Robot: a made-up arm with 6 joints. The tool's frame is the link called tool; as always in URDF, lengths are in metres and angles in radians. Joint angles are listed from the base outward.
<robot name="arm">
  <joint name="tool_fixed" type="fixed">
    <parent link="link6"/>
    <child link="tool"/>
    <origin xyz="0 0 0"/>
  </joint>
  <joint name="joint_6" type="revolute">
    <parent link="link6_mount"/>
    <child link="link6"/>
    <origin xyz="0 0 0.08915"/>
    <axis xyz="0 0 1"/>
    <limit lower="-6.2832" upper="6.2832"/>
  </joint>
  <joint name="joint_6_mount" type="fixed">
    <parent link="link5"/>
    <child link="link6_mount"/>
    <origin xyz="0 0 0.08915"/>
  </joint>
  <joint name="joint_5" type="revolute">
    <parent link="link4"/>
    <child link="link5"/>
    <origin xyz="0 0 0"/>
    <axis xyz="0 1 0"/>
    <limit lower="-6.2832" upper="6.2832"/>
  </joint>
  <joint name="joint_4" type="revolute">
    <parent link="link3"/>
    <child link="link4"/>
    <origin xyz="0 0 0.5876"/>
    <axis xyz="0 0 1"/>
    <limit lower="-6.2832" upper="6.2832"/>
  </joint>
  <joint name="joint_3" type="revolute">
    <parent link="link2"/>
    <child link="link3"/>
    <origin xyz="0 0 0.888"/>
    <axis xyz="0 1 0"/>
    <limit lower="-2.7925" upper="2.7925"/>
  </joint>
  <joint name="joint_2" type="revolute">
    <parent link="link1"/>
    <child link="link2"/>
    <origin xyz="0 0.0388 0"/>
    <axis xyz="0 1 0"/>
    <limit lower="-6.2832" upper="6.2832"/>
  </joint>
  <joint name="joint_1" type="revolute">
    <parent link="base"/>
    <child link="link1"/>
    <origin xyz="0 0 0.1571"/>
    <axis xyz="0 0 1"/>
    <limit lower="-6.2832" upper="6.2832"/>
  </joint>
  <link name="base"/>
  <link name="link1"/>
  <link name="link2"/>
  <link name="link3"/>
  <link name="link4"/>
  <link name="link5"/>
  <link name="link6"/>
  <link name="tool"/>
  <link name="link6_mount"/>
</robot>
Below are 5 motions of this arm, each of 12 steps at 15 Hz.
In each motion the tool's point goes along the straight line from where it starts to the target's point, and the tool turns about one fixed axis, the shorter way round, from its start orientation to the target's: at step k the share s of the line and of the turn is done. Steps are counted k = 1, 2, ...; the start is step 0. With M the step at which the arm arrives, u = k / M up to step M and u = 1 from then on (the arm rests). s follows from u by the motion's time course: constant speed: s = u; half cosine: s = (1 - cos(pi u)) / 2; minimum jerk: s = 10 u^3 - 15 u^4 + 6 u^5.
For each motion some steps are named. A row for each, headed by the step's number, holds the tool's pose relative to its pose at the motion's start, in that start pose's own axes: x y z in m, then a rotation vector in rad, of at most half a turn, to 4 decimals.
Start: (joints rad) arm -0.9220 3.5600 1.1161 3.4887 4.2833 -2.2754
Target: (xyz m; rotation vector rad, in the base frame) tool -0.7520 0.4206 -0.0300 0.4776 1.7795 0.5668
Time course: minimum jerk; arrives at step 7
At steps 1, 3, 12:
1: -0.0107 -0.0082 0.0076 0.0030 0.0313 0.0148
3: -0.1694 -0.1293 0.1197 0.0481 0.4954 0.2333
12: -0.4605 -0.3515 0.3254 0.1309 1.3465 0.6340

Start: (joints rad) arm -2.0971 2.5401 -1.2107 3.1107 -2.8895 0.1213
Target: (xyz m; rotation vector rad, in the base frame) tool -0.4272 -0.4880 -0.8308 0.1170 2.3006 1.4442
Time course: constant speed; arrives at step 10
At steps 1, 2, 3, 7, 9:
1: 0.0165 0.0135 0.0395 -0.0135 -0.0039 0.1046
2: 0.0329 0.0271 0.0790 -0.0271 -0.0078 0.2091
3: 0.0494 0.0406 0.1185 -0.0406 -0.0118 0.3137
7: 0.1152 0.0948 0.2765 -0.0947 -0.0274 0.7319
9: 0.1481 0.1219 0.3555 -0.1217 -0.0353 0.9410

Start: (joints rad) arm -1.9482 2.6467 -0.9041 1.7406 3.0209 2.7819
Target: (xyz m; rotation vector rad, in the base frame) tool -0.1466 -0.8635 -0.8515 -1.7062 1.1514 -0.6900
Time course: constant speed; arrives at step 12
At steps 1, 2, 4, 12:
1: 0.0028 0.0163 -0.0038 -0.0609 0.0417 0.0497
2: 0.0056 0.0326 -0.0075 -0.1217 0.0835 0.0994
4: 0.0112 0.0653 -0.0150 -0.2435 0.1670 0.1987
12: 0.0337 0.1959 -0.0451 -0.7304 0.5010 0.5961

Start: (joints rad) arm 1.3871 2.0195 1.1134 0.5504 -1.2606 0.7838
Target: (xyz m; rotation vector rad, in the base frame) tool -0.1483 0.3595 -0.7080 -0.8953 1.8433 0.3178
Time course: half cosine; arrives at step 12
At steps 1, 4, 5, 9, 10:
1: -0.0007 -0.0018 -0.0117 0.0029 0.0021 -0.0159
4: -0.0101 -0.0262 -0.1716 0.0426 0.0306 -0.2335
5: -0.0150 -0.0389 -0.2543 0.0632 0.0453 -0.3462
9: -0.0345 -0.0895 -0.5858 0.1455 0.1044 -0.7973
10: -0.0377 -0.0978 -0.6403 0.1590 0.1141 -0.8715

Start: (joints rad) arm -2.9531 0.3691 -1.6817 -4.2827 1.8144 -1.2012
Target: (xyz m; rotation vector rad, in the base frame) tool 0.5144 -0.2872 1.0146 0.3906 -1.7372 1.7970
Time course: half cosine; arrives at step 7
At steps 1, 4, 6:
1: -0.0051 -0.0115 0.0074 0.0101 0.0289 0.0210
4: -0.0626 -0.1414 0.0914 0.1249 0.3571 0.2592
6: -0.0973 -0.2199 0.1421 0.1942 0.5553 0.4031

